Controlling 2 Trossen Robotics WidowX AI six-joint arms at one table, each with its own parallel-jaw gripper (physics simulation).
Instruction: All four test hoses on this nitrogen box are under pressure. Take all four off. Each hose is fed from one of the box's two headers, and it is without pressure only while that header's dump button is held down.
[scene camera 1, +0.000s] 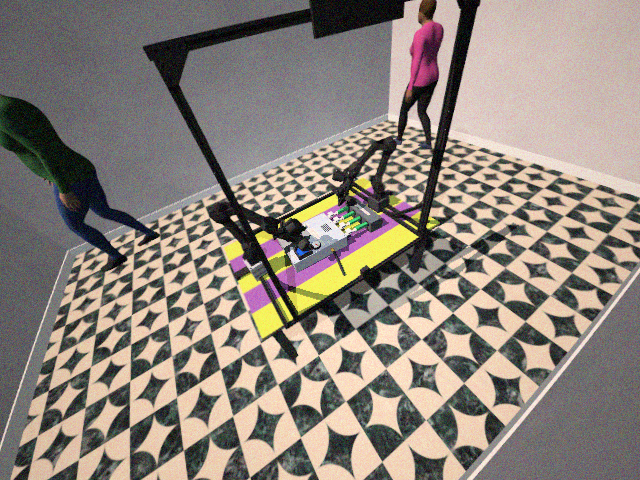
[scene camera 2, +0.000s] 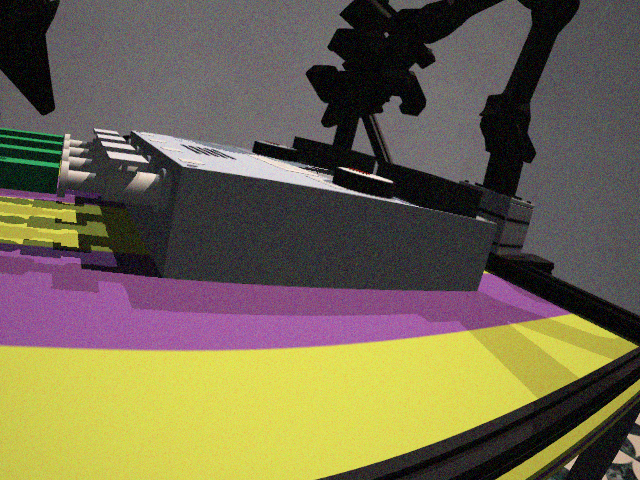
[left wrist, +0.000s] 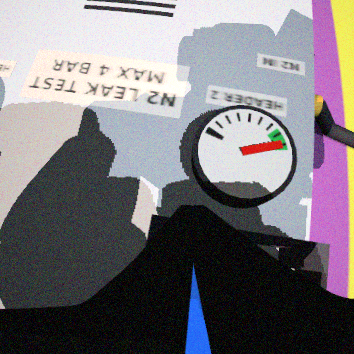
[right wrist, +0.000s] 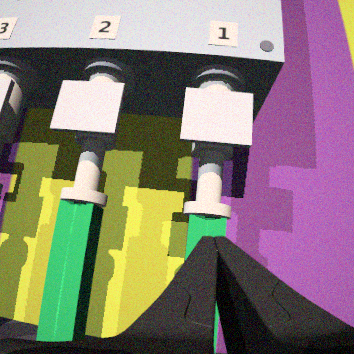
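Note:
The grey nitrogen box lies on the striped mat. Its green hoses are plugged into one end. In the right wrist view hose 1 and hose 2 sit in white couplers under the labels 1 and 2. My right gripper is shut and empty, its tip over hose 1. My left gripper is shut and empty over a blue button, just below the HEADER 2 gauge, whose red needle points at the green mark.
A black supply line with a brass tip enters the box's side at N2 IN. Black gantry posts stand around the mat. A person in pink walks at the back, another person at the left.

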